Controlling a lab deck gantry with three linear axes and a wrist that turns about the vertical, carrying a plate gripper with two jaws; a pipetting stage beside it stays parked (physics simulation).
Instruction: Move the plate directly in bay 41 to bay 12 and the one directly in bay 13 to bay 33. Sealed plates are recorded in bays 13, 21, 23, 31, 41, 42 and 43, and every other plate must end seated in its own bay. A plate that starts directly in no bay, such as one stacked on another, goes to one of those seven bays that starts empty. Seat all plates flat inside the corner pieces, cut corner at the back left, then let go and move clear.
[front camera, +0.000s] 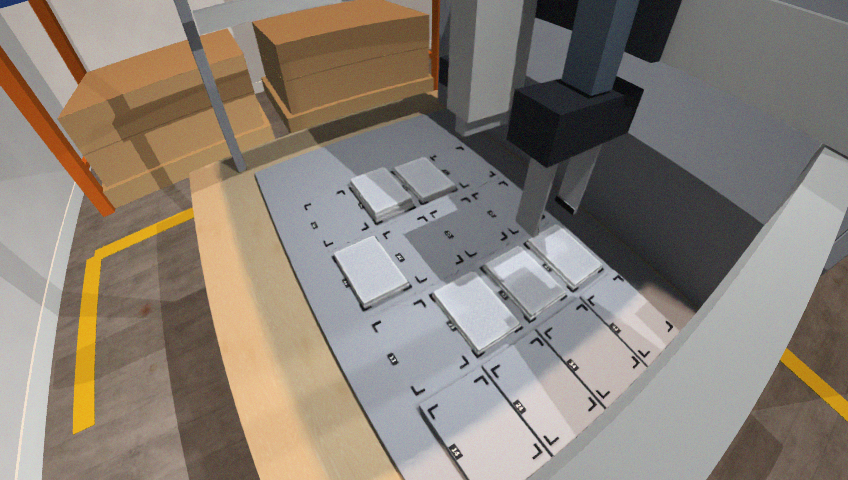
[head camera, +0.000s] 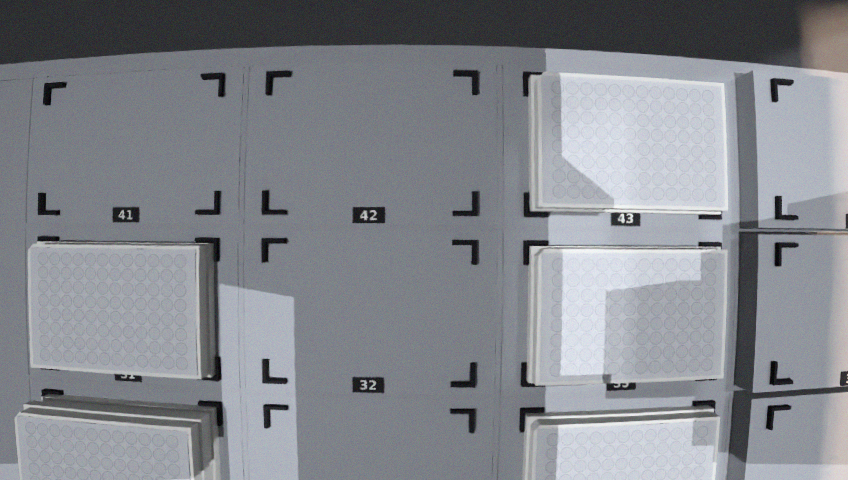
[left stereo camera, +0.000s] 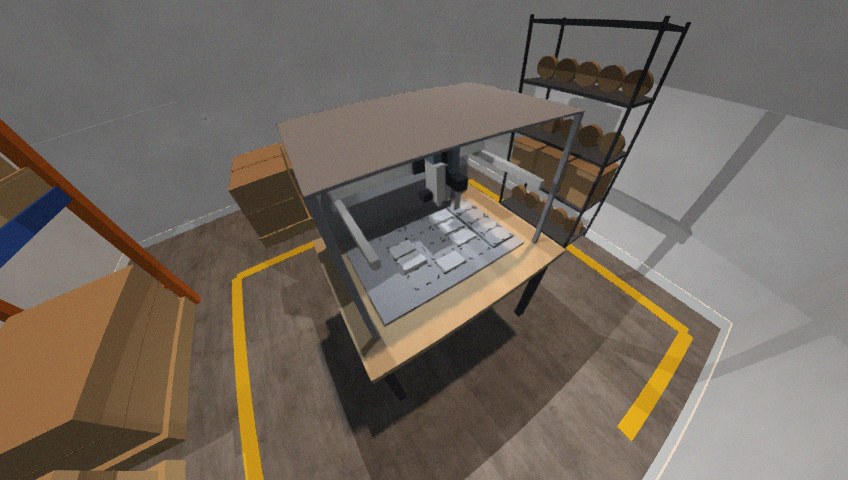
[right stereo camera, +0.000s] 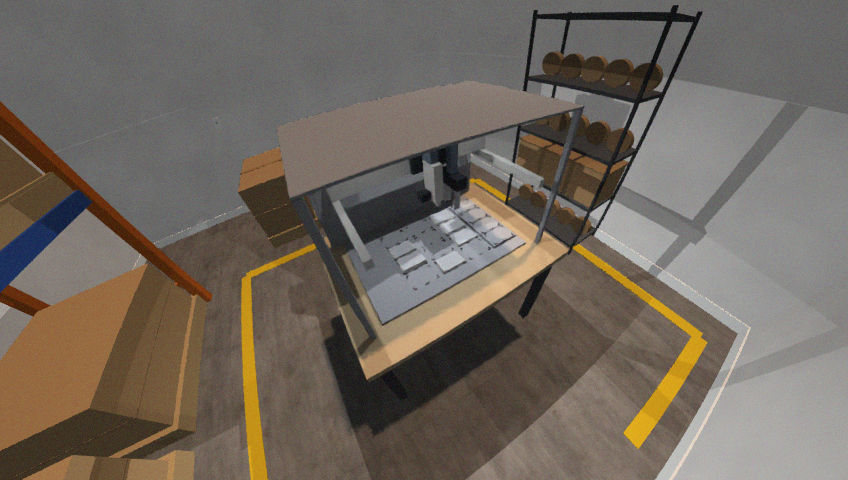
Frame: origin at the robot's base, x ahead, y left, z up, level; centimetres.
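Where they show: gripper, fingertip midpoint: (front camera: 546, 217) (left stereo camera: 451, 205) (right stereo camera: 452, 205); robot's base at its link origin: (front camera: 306, 206) (left stereo camera: 416, 289) (right stereo camera: 415, 289).
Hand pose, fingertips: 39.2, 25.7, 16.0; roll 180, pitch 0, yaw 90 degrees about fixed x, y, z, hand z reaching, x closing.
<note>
Each offset is from my fingertips to the top centre of the thing, as dx, dy, dz. "spot": to the spot under its first point.
My gripper (front camera: 546, 218) (left stereo camera: 457, 204) (right stereo camera: 456, 202) is open and empty, raised behind the plates at the right of the front view. White plates lie flat: one {-16.4, -21.4, -14.6} (front camera: 371, 270) in bay 12, one {+0.0, +0.0, -14.6} (front camera: 523, 279) (head camera: 630, 315) in bay 33, one {+0.0, +10.7, -14.6} (front camera: 565, 255) (head camera: 636, 142) in bay 43, one {+0.0, -10.7, -14.6} (front camera: 476, 312) (head camera: 624, 449) in bay 23, and one {-32.8, +0.0, -14.6} (front camera: 423, 178) (head camera: 113, 309) in bay 31. Bay 21 holds what looks like two stacked plates {-32.8, -10.7, -13.3} (front camera: 380, 191) (head camera: 107, 452). Bay 41 {spot: -32.8, +6.1, -16.0} (head camera: 125, 214) and bay 13 {spot: -0.1, -26.0, -16.0} (front camera: 392, 358) hold no plate. Most cut corners are too small to tell.
Bays 42 {spot: -16.4, +6.1, -16.0} (head camera: 368, 214), 32 (head camera: 368, 384) and 22 {spot: -16.5, -15.4, -16.0} (front camera: 399, 257) hold no plate. The pale pipetting stage (front camera: 484, 65) stands left of the gripper in the front view. A pale rail (front camera: 743, 333) crosses the right foreground. Raised strips mark the right-hand bays.
</note>
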